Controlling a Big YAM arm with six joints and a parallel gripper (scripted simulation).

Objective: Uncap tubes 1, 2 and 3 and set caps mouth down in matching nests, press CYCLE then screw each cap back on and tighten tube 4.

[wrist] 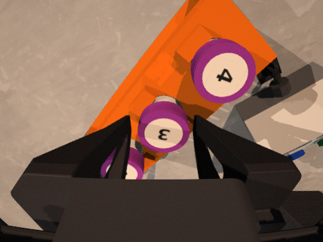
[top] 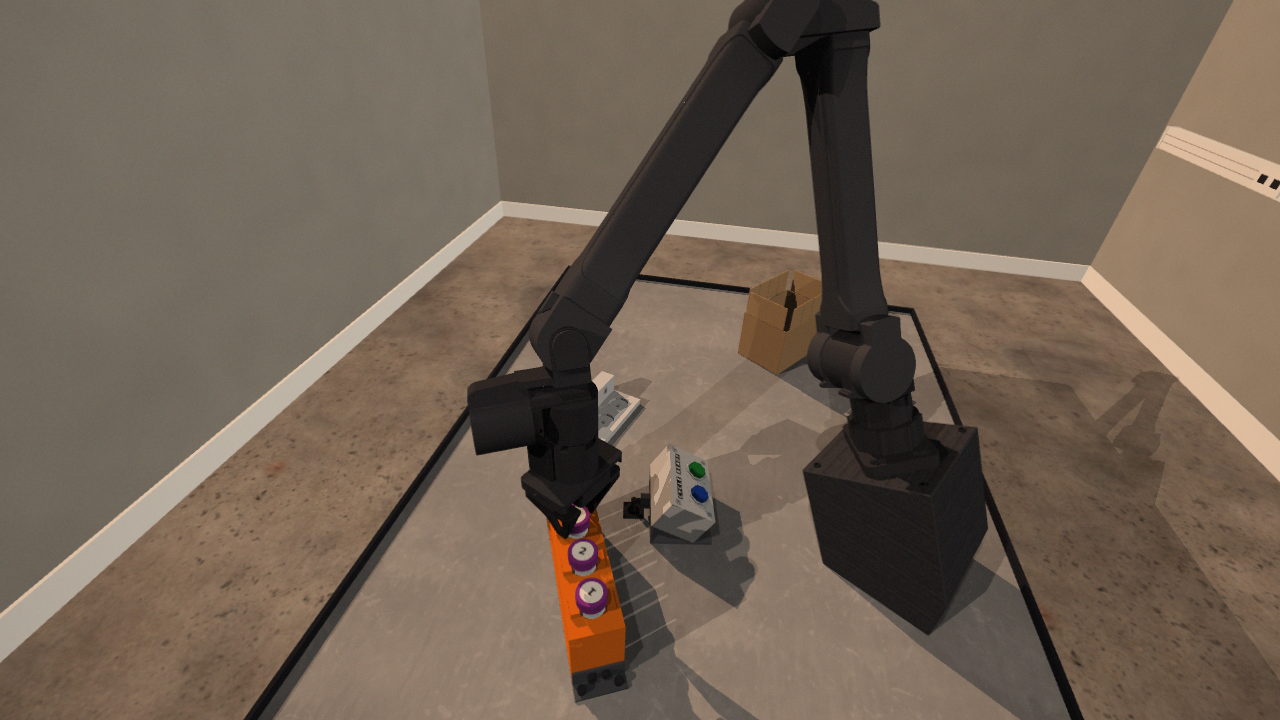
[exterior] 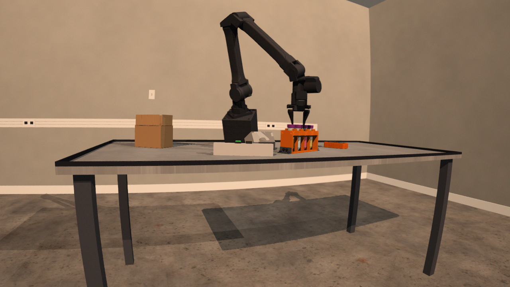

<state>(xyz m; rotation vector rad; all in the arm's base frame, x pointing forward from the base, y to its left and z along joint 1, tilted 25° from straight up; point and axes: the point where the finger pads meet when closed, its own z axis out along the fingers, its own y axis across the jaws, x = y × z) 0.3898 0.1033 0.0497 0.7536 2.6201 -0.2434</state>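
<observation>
Right now my hand is 160 mm past the green key, 130 mm to the left of it and 50 mm above it. The rest, counted from my hand: blue key 160 mm behind, 90 mm to the right, 50 mm below; then key housing 140 mm behind, 120 mm to the right, 60 mm below; then cardboard box 370 mm behind, 560 mm to the right, 50 mm below.
</observation>
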